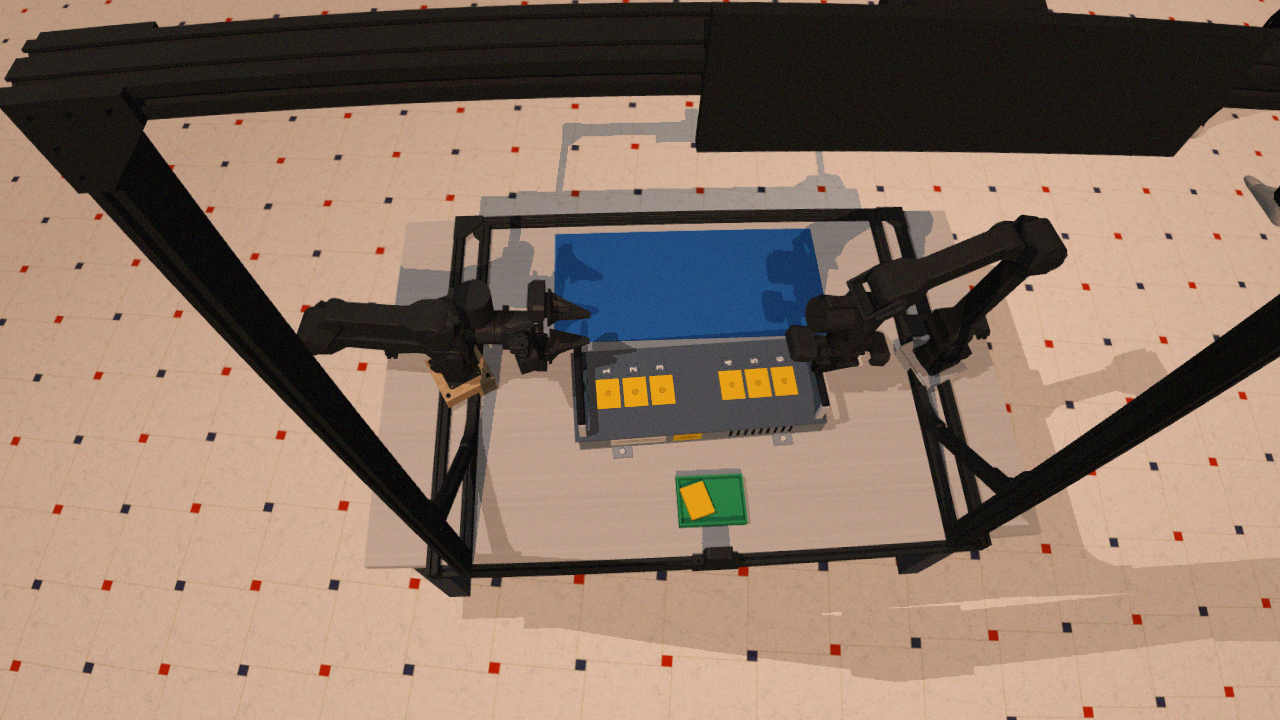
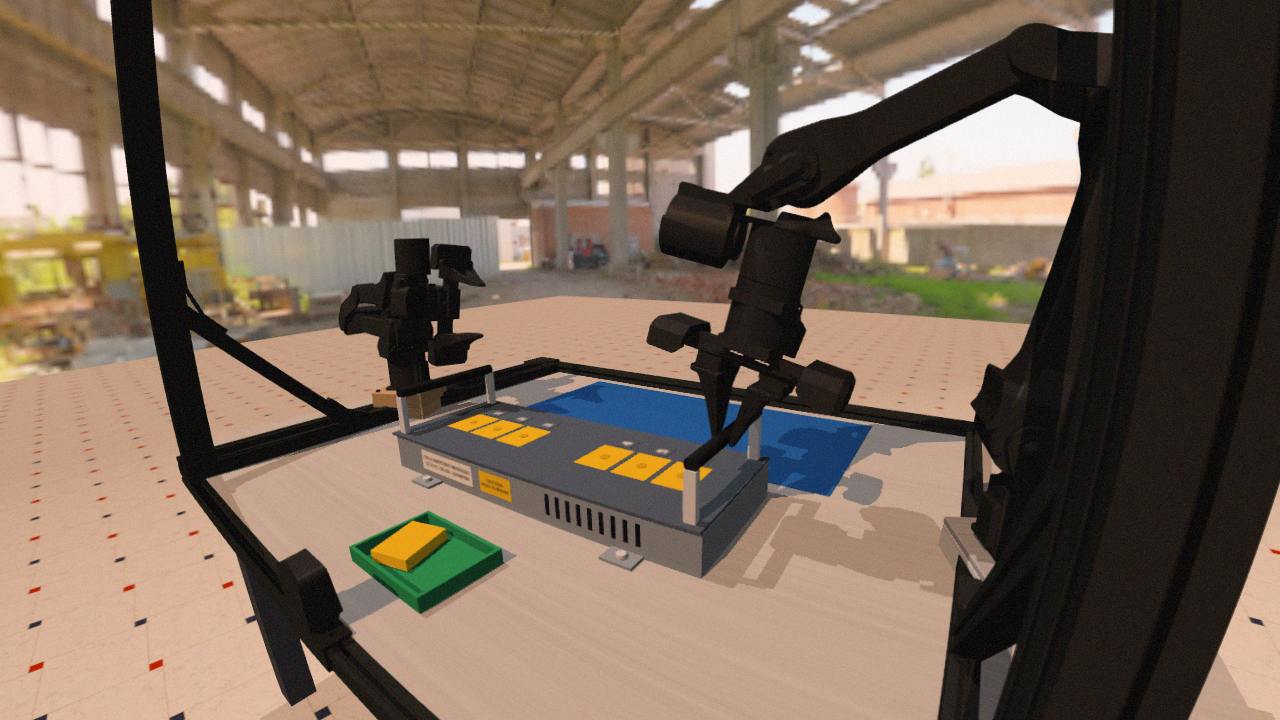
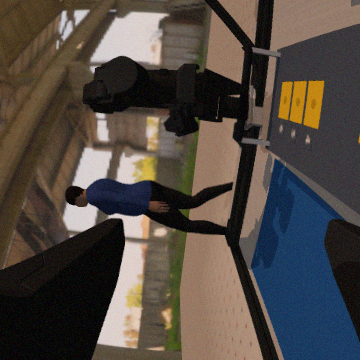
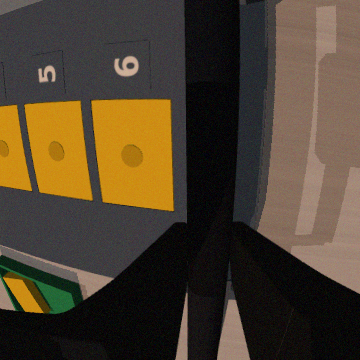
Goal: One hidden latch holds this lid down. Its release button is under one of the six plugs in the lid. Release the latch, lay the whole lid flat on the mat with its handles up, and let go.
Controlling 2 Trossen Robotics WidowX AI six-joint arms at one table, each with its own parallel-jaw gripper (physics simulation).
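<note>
The dark grey lid lies level on its box, with six yellow plugs numbered 1 to 6 seated flush. Its left handle is untouched. My right gripper points down with one finger on each side of the black right handle and is shut on it, beside plug 6. My left gripper is open and empty, above and behind the left handle. The blue mat lies behind the box.
A green tray holding a loose yellow block stands in front of the box. Small metal tabs stick out at the box's front foot. A black frame surrounds the table. A person stands beyond it.
</note>
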